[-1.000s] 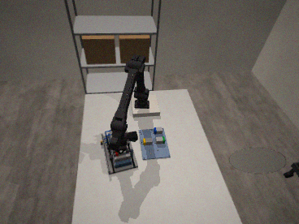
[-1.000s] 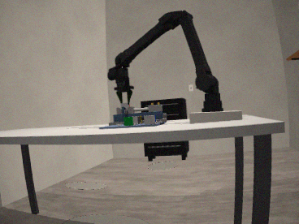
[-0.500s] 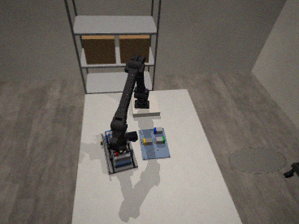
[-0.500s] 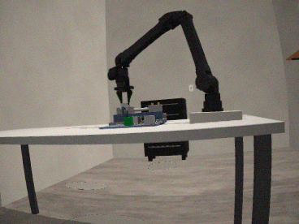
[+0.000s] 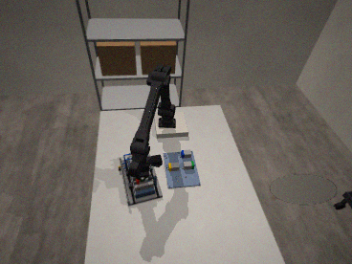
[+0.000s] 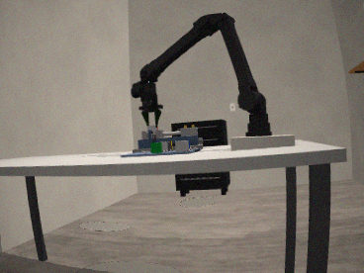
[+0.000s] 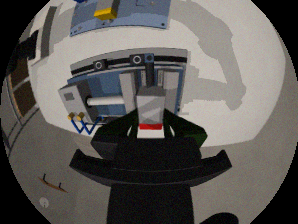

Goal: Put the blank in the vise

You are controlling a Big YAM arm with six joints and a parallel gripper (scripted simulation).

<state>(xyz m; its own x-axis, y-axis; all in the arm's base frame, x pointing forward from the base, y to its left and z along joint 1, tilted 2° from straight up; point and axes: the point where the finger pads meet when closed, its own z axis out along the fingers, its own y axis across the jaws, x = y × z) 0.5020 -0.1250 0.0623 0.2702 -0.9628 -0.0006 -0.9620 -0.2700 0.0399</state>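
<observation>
The red-ended blank is 20 mm below my hand. Round my hand: yellow-ended blank: 180 mm to the left, 140 mm behind, 90 mm below; green-ended blank: 260 mm to the left, 160 mm behind, 90 mm below; blue plate: 220 mm to the left, 150 mm behind, 110 mm below.
</observation>
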